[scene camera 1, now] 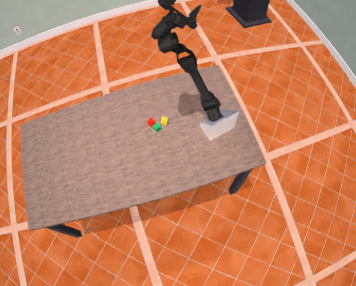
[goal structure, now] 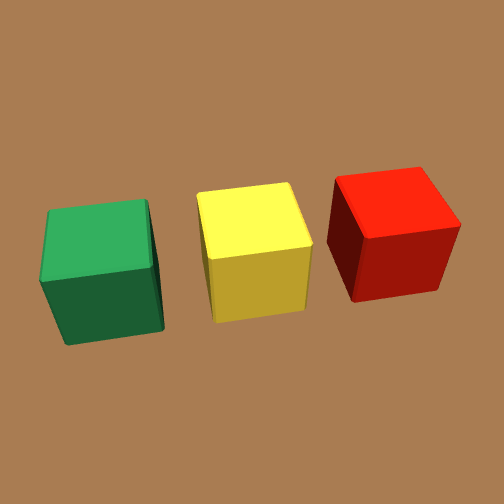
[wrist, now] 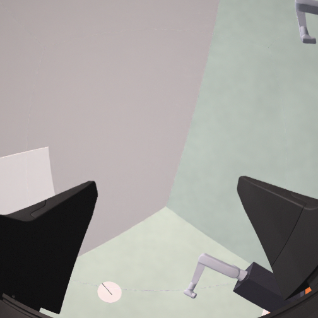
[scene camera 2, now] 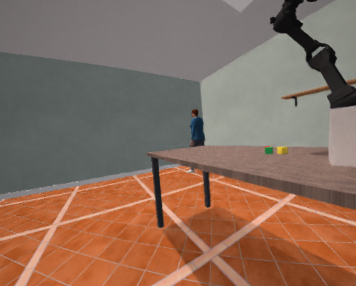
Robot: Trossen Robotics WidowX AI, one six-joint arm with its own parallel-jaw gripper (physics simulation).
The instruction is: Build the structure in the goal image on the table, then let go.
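Places are measured from the arm's base along level axes (x back, y right, z up), in metres.
Pixels of known places: arm's base, origin of the base link: (scene camera 1: 216, 118).
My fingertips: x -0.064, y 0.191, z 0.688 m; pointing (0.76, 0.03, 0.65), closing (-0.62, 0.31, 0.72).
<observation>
For each thing: its top centre in the pictures, then the offset to it from my fingertips. Level surfaces: height alone.
- green cube, middle of its top: (scene camera 1: 156, 125) (scene camera 2: 268, 147) dx -0.233, dy -0.053, dz -0.771 m
- yellow cube, middle of its top: (scene camera 1: 164, 119) (scene camera 2: 282, 147) dx -0.177, dy -0.034, dz -0.771 m
- table, its level: dz -0.804 m
A red cube (scene camera 1: 151, 122) (scene camera 2: 267, 147), a green cube (scene camera 1: 157, 127) (scene camera 2: 269, 151) and a yellow cube (scene camera 1: 164, 121) (scene camera 2: 282, 150) lie on the table (scene camera 1: 75, 165) (scene camera 2: 220, 156). The red and green cubes are close together, corner to corner; whether they touch is hard to tell. The yellow cube stands a little apart. In scene camera 2 the green cube hides most of the red one. My gripper (wrist: 168, 186) is open and empty, raised high and far from the cubes, facing the walls and ceiling.
The arm's pale base block (scene camera 1: 220, 127) (scene camera 2: 342, 137) stands on the table, beside the yellow cube's side. A dark pedestal (scene camera 1: 249, 11) stands on the floor beyond the table. A person in blue (scene camera 2: 197, 129) is behind the table. A wooden shelf (scene camera 2: 315, 92) is on the wall.
</observation>
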